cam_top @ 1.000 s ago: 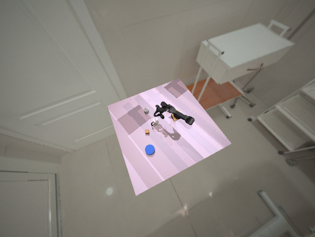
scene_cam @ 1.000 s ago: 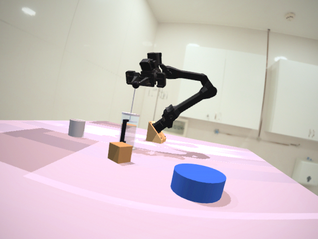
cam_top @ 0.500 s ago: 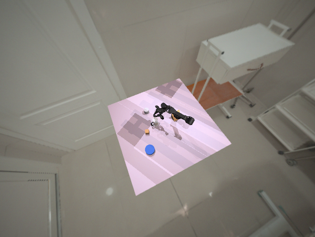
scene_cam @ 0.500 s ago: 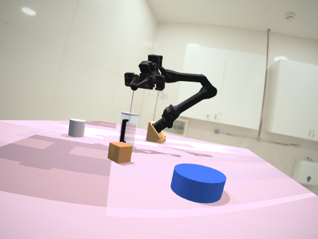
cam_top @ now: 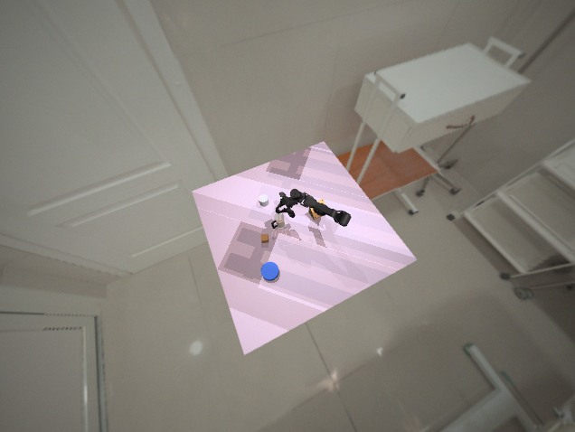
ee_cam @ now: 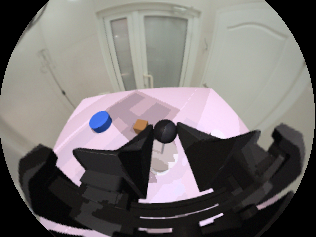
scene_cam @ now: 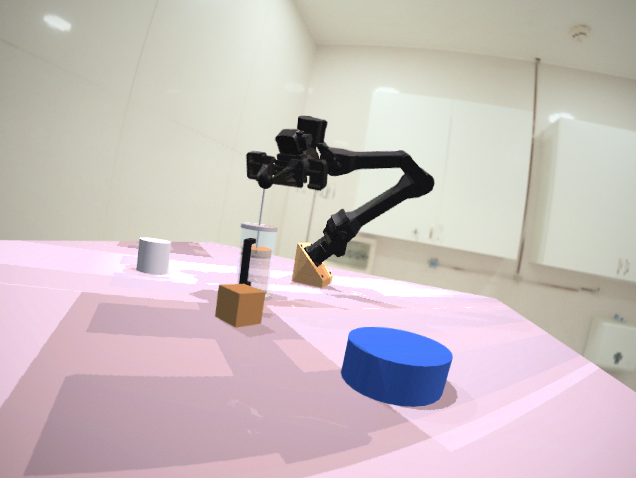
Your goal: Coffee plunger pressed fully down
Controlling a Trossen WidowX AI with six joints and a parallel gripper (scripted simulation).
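Right now the glass coffee press is 12 cm below my gripper tip. Also, from my gripper tip: flat blue cylinder 23 cm ahead, 28 cm to the left, 21 cm below.
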